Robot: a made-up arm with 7 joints. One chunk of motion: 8 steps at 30 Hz.
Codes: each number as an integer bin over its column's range. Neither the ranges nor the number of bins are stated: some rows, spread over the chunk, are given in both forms.
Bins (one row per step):
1: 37 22 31 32 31 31
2: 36 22 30 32 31 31
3: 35 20 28 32 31 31
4: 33 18 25 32 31 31
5: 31 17 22 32 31 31
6: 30 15 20 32 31 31
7: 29 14 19 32 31 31
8: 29 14 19 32 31 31
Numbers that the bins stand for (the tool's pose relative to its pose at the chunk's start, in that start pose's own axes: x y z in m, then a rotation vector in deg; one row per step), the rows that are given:
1: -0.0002 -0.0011 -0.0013 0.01 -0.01 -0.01
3: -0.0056 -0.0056 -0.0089 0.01 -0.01 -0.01
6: -0.0190 -0.0167 -0.0292 0.01 -0.01 -0.01
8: -0.0217 -0.0189 -0.0317 0.01 -0.01 -0.01
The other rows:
2: -0.0029 -0.0011 -0.0038 0.01 -0.01 -0.01
4: -0.0110 -0.0100 -0.0165 0.01 -0.01 -0.01
5: -0.0163 -0.0122 -0.0241 0.01 -0.01 -0.01
7: -0.0217 -0.0189 -0.0317 0.01 -0.01 -0.01

